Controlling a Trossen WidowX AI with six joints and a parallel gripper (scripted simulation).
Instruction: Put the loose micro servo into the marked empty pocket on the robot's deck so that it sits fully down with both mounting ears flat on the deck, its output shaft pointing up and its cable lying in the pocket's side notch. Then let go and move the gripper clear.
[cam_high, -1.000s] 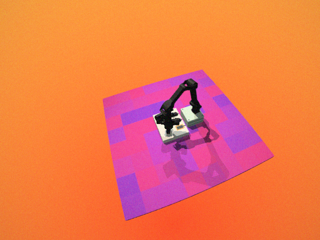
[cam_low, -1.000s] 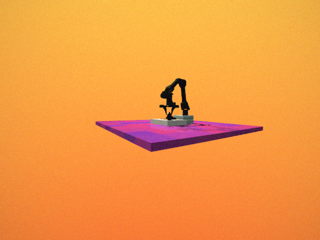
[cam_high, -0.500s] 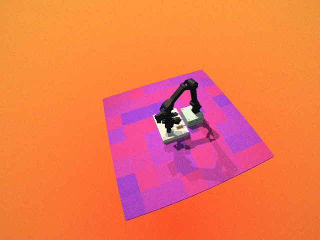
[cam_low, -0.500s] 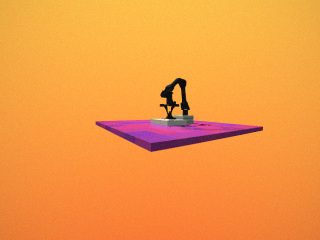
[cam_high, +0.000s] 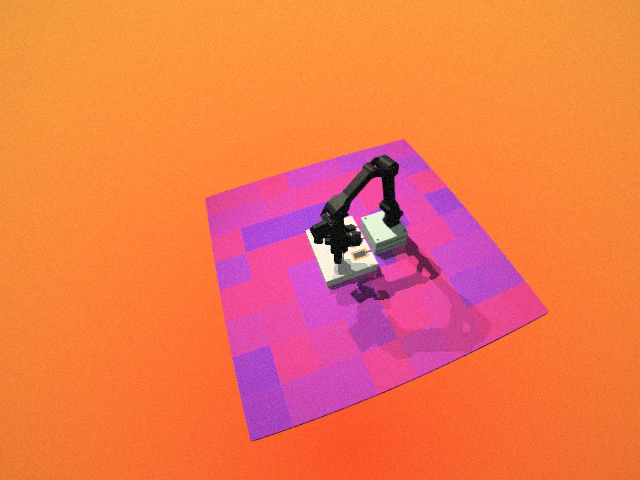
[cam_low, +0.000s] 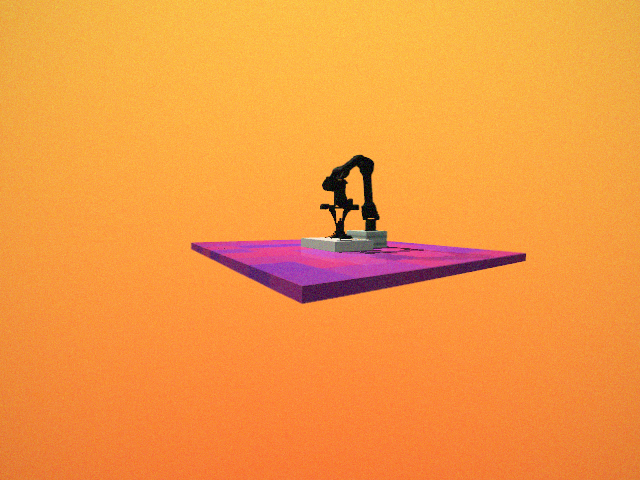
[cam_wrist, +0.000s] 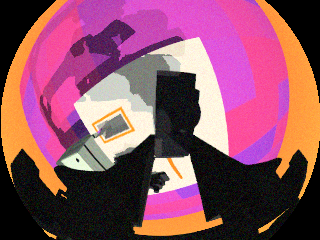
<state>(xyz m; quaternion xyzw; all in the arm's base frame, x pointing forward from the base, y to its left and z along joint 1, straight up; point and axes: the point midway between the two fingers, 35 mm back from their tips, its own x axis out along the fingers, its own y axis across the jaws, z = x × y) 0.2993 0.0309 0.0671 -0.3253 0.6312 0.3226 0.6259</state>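
Right now my gripper tip is 10 cm above the white robot deck and 6 cm to the left of it.
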